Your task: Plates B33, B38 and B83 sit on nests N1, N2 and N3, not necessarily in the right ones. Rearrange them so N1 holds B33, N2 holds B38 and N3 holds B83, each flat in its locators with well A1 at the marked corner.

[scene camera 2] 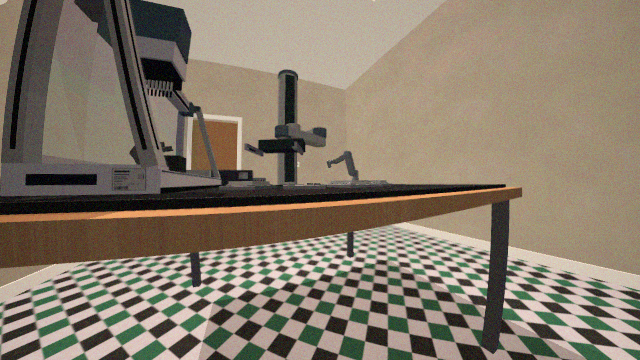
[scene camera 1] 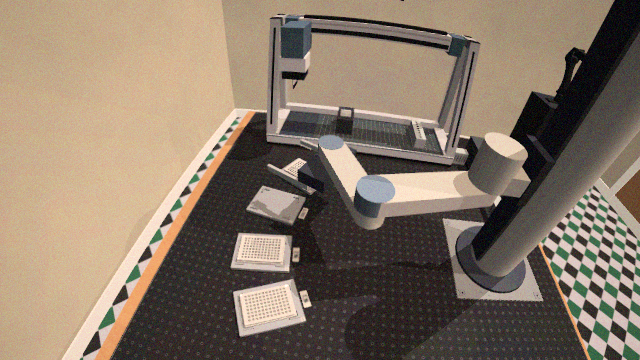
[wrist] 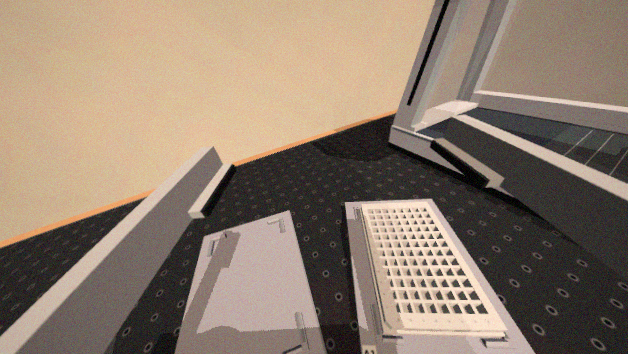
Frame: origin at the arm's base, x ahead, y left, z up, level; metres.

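Seen in the pictures: gripper, fingertip midpoint: [scene camera 2: 270, 145] [scene camera 1: 285, 153] [wrist: 329, 144]; arm's base, origin of the base link: [scene camera 1: 488, 259].
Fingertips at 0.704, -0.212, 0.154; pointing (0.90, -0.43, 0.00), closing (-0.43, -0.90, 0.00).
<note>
Pixels of each thing's middle, then the offset from my fingertips to it, as dx, dy, dz. "pt": a spot on its surface instead.
- white well plate, body centre: [wrist: 410, 251] [scene camera 2: 250, 183] [scene camera 1: 304, 172] -0.050, -0.059, -0.122
- A1 mark, surface spot: [wrist: 368, 349] pt -0.084, +0.026, -0.129
- second plate, body centre: [scene camera 1: 261, 249] [scene camera 2: 348, 182] +0.008, +0.290, -0.122
- third plate, body centre: [scene camera 1: 267, 305] -0.051, +0.448, -0.122
- empty grey nest, body centre: [wrist: 248, 282] [scene camera 1: 276, 203] [scene camera 2: 301, 185] +0.014, +0.102, -0.132
My gripper [scene camera 1: 285, 154] [wrist: 329, 144] is open and empty, its long fingers spread above the table around the far nest area. A white well plate [scene camera 1: 296, 167] [wrist: 425, 260] rests on the far nest, N3 [wrist: 440, 344], partly hidden by the gripper in scene camera 1. An A1 mark [wrist: 368, 349] shows at that nest's near left corner in the wrist view. A second plate [scene camera 1: 262, 249] sits on the middle nest, N2 [scene camera 1: 260, 268]. A third plate [scene camera 1: 267, 305] sits on the nearest nest, N1 [scene camera 1: 299, 312]. The plates' numbers are not readable.
An empty grey nest [scene camera 1: 275, 204] [wrist: 250, 280] with corner locators lies between N3 and N2. A liquid-handling frame [scene camera 1: 360, 150] [scene camera 2: 135, 180] stands behind the nests, close to the right finger in the wrist view. The arm's column [scene camera 1: 565, 160] [scene camera 2: 288, 100] stands right in scene camera 1.
</note>
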